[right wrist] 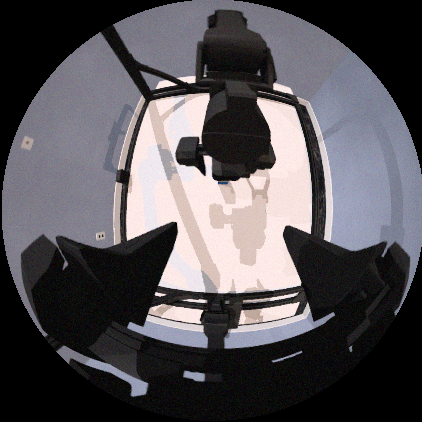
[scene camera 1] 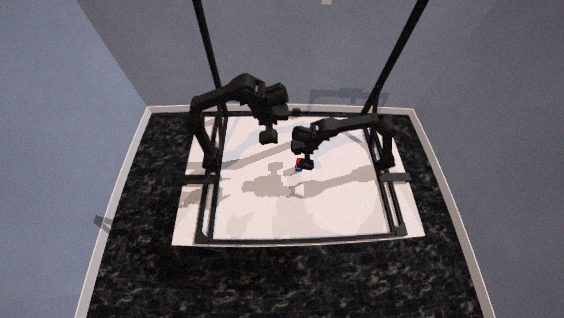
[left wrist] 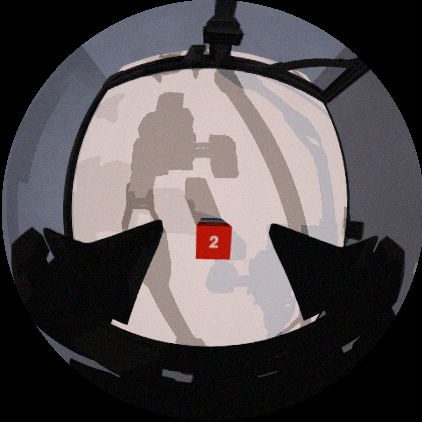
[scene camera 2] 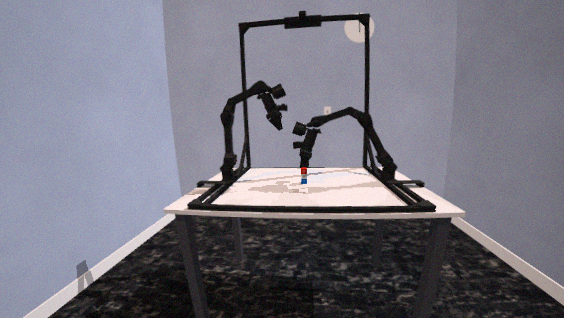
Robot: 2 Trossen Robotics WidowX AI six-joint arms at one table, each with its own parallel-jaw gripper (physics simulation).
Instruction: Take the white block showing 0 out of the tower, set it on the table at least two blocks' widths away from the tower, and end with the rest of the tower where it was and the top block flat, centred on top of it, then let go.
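Where they show: left gripper, between the fingertips: [scene camera 1: 297,158] [left wrist: 217,227] [scene camera 2: 300,165]; right gripper, between the fingertips: [right wrist: 232,229] [scene camera 1: 276,133] [scene camera 2: 281,129]; left arm's base, origin of its link: [scene camera 1: 381,165] [scene camera 2: 388,178]; right arm's base, origin of its link: [right wrist: 215,303] [scene camera 1: 213,166] [left wrist: 218,58] [scene camera 2: 228,179].
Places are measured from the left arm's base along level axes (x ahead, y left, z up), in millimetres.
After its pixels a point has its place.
The tower stands upright near the middle of the table: a red block [scene camera 1: 299,162] [scene camera 2: 304,170] {x 465, y 19, z 58 mm} [left wrist: 213,241] {x 469, y 2, z 67 mm} marked 2 on top, the white block [scene camera 2: 304,176] {x 465, y 18, z 24 mm} in the middle, and a blue block [scene camera 1: 298,169] {x 470, y 16, z -2 mm} [scene camera 2: 304,181] {x 465, y 19, z -5 mm} [right wrist: 223,183] {x 485, y 7, z -8 mm} at the bottom. In the right wrist view the left arm hides the upper blocks. My left gripper [scene camera 2: 304,166] {x 484, y 1, z 81 mm} [left wrist: 217,227] {x 484, y 1, z 81 mm} is open, close above the red block, with its fingers on either side of it in the left wrist view. My right gripper [scene camera 2: 280,128] {x 589, y 0, z 283 mm} [right wrist: 232,229] {x 589, y 0, z 283 mm} is open and empty, high above the table at the left.
The white table [scene camera 1: 260,220] {x 663, y 272, z -19 mm} [scene camera 2: 240,199] {x 759, y 255, z -19 mm} carries a black frame [scene camera 1: 300,239] {x 484, y 365, z 0 mm} [scene camera 2: 310,208] {x 441, y 378, z -1 mm} around its working area. The left arm reaches over the tower from the right of the scene pictures. The right arm is raised at the left. Shadows of both arms cross the table.
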